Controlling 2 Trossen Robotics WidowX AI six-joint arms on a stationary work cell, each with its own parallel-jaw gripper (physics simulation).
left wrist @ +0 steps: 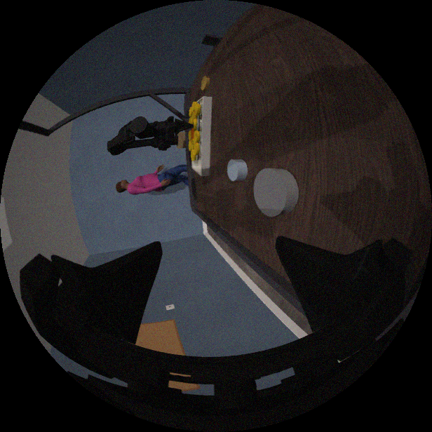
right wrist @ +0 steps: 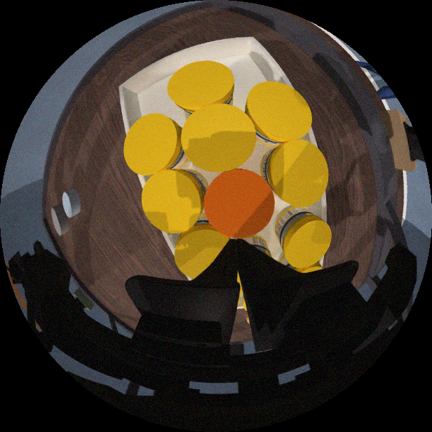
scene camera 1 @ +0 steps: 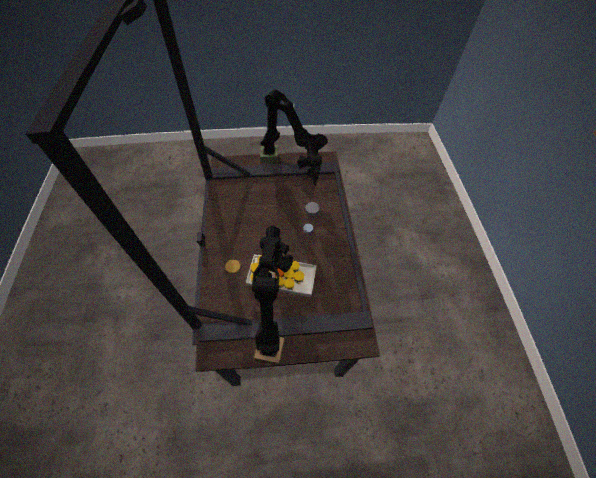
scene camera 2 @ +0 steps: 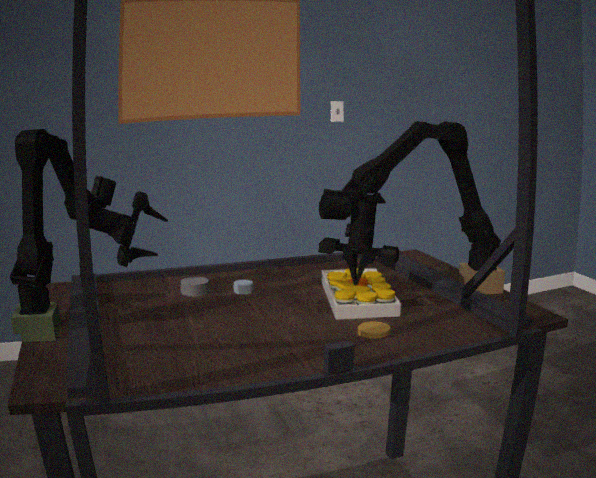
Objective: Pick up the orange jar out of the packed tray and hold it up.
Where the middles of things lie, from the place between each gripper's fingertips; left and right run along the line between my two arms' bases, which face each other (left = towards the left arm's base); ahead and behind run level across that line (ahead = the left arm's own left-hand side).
The grey disc (left wrist: 275, 190) is 130 mm below my left hand, 80 mm to the right of it and 10 mm behind it. From my left hand the other things lie so: white tray (right wrist: 247, 74): 460 mm to the right, 180 mm behind, 160 mm below; orange jar (right wrist: 238, 203): 450 mm to the right, 200 mm behind, 120 mm below.
The orange jar is 2 cm to the right of my right hand, 2 cm below it and 2 cm ahead of it. Also, from my right hand: white tray: 6 cm below, 4 cm ahead, 2 cm to the right; grey disc: 36 cm to the left, 20 cm ahead, 3 cm below.
